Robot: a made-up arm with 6 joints.
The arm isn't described. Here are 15 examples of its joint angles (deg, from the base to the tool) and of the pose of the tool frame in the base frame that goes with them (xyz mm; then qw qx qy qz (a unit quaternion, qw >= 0)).
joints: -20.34 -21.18 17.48 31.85 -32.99 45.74
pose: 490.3 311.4 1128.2 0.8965 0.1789 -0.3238 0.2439
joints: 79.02 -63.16 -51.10 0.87 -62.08 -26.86
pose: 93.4 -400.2 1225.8 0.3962 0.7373 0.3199 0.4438
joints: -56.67 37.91 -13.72 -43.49 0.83 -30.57
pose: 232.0 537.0 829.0 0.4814 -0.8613 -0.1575 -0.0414
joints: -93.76 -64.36 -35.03 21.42 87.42 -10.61
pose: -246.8 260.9 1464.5 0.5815 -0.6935 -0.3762 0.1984
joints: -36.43 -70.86 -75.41 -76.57 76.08 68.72
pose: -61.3 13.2 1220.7 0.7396 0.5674 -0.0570 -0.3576
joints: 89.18 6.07 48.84 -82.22 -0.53 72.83
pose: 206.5 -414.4 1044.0 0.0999 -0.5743 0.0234 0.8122
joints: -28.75 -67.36 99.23 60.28 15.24 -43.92
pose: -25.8 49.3 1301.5 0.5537 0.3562 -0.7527 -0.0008
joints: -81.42 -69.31 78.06 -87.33 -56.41 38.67
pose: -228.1 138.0 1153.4 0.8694 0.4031 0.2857 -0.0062
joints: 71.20 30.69 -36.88 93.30 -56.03 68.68
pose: 322.6 -481.0 646.8 0.9256 0.3555 0.1002 0.0824
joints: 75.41 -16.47 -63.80 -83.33 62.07 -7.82
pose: 237.8 -382.5 1335.8 0.1250 0.0702 -0.4309 0.8910
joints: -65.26 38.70 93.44 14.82 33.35 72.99
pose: 213.2 624.6 810.4 0.3309 0.3343 0.8220 0.3212
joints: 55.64 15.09 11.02 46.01 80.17 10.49
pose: 734.2 -485.3 1093.1 0.7200 -0.2688 0.6292 0.1161
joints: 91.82 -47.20 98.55 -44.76 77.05 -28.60
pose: 66.0 -448.3 1345.4 0.9474 0.0487 0.0834 -0.3053
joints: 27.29 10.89 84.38 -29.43 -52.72 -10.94
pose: 689.8 -30.6 1094.3 0.5310 0.0546 0.2890 -0.7947
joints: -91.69 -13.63 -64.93 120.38 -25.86 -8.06
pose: -10.4 440.2 1045.4 0.0785 0.2066 0.5045 -0.8347
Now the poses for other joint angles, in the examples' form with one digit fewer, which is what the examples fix.
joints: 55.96 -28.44 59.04 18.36 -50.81 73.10
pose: 563 -321 1201 0.647 0.346 -0.654 -0.186
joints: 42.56 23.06 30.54 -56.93 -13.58 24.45
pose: 505 -264 959 0.425 -0.008 0.437 -0.792
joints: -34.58 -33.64 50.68 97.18 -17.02 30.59
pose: 201 384 1323 0.439 0.295 -0.550 0.646
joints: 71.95 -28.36 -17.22 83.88 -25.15 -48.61
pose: 327 -355 1055 0.386 -0.819 -0.339 -0.256
